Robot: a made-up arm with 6 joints.
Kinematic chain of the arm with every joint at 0, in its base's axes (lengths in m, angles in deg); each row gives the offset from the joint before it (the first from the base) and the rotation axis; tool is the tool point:
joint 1: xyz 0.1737 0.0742 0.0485 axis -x
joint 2: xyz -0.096 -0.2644 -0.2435 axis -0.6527 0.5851 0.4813
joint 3: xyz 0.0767 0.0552 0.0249 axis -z
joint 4: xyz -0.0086 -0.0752 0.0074 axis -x
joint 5: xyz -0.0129 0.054 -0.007 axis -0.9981 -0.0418 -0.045
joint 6: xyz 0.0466 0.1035 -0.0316 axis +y
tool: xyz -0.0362 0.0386 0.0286
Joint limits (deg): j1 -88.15..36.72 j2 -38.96..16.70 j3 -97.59..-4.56 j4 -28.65..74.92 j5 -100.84..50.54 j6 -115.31..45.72
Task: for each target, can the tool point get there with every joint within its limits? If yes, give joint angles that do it. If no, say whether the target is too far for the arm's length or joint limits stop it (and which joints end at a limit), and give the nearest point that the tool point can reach.
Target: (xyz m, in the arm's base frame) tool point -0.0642 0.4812 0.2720
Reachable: no: joint limits stop it (at a limit: joint 1, joint 2, joint 6) | nearest point 0.0882 0.3626 -0.0378 | short by 0.365 m
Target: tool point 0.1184 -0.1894 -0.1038
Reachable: yes | joints -19.58 -23.41 -47.01 -7.05 -88.02 -5.37
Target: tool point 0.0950 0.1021 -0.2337
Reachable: yes | joints -34.57 -28.08 -46.23 26.22 -27.80 -62.48
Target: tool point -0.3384 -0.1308 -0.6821
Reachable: no: too far | nearest point 0.0487 -0.0442 -0.3735 | short by 0.503 m
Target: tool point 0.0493 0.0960 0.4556
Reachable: no: joint limits stop it (at a limit: joint 1, joint 2, joint 3, joint 4, joint 6) | nearest point 0.0891 -0.1395 0.1997 | short by 0.350 m
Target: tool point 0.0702 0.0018 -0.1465
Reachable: yes | joints -31.46 -22.97 -37.80 2.45 -35.41 -19.10
